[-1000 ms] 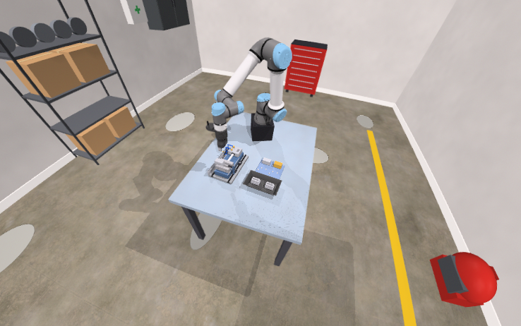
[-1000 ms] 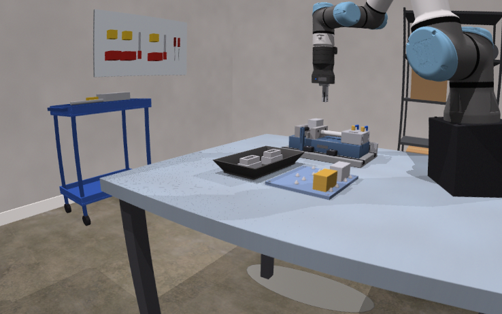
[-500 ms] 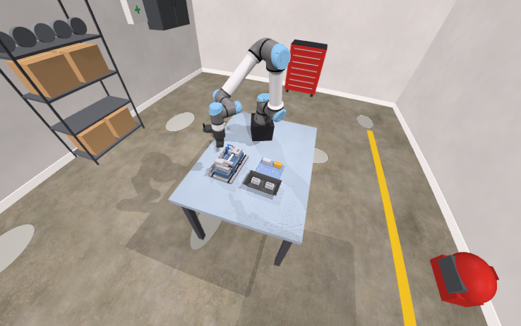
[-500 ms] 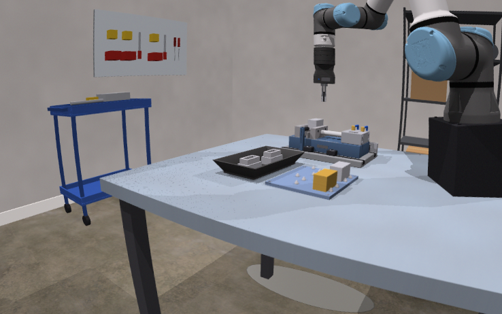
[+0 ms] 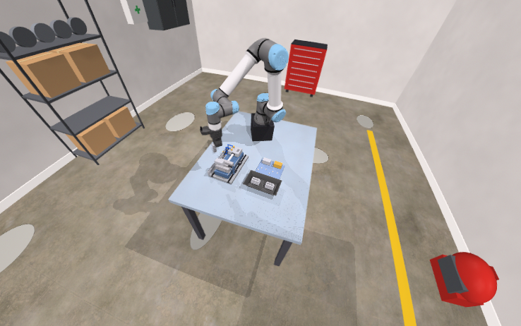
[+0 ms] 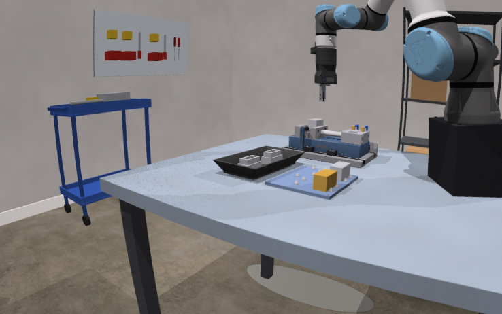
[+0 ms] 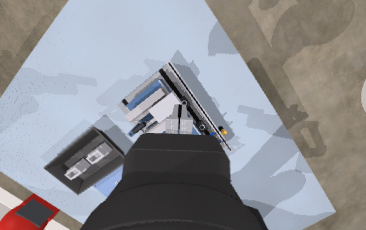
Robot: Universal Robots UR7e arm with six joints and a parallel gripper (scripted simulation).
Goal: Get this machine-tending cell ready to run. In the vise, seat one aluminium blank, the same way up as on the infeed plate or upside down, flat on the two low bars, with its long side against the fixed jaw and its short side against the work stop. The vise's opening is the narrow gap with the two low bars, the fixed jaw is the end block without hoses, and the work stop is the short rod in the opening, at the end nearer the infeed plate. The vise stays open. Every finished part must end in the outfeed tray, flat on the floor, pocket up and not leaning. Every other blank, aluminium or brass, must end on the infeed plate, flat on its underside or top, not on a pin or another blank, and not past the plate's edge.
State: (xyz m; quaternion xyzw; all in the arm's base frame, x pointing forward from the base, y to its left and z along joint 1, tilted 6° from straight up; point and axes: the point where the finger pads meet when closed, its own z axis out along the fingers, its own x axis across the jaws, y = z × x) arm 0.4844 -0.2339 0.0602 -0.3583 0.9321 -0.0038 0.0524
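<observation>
Right now the vise is 50 mm behind my hand, 80 mm to the left of it and 160 mm below it. From my hand the other things lie so: brass blank (140 mm behind, 430 mm to the left, 170 mm below).
</observation>
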